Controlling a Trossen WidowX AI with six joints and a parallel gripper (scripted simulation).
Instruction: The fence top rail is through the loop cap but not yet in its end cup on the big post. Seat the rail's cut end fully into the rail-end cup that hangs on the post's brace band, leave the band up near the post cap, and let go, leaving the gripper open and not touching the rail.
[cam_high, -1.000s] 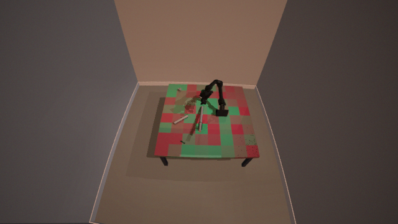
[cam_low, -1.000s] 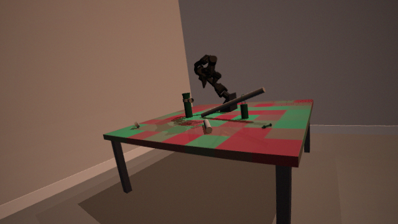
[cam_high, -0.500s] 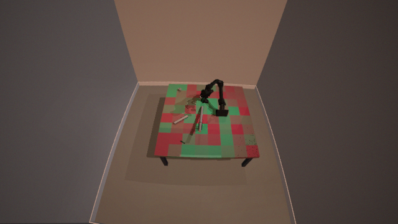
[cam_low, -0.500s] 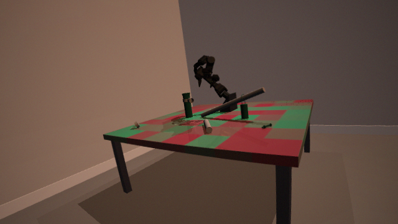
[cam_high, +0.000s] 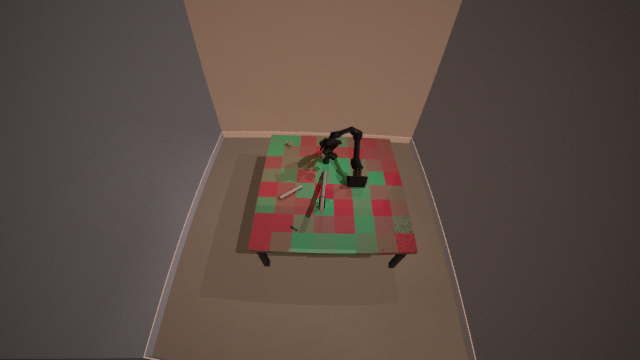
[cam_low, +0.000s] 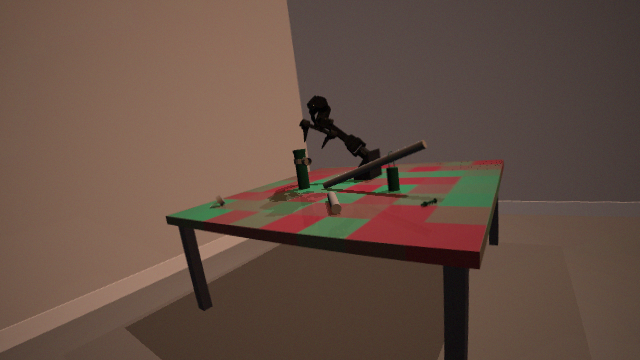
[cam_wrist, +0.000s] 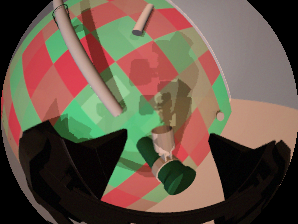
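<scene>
Right now my gripper tip is 60 mm to the left of the rail-end cup and 80 mm above it. Round my gripper tip: small green post: 390 mm to the left, 120 mm below; small pale fitting: 370 mm ahead, 350 mm to the right, 210 mm below; short pipe piece: 260 mm ahead, 260 mm to the left, 200 mm below.
</scene>
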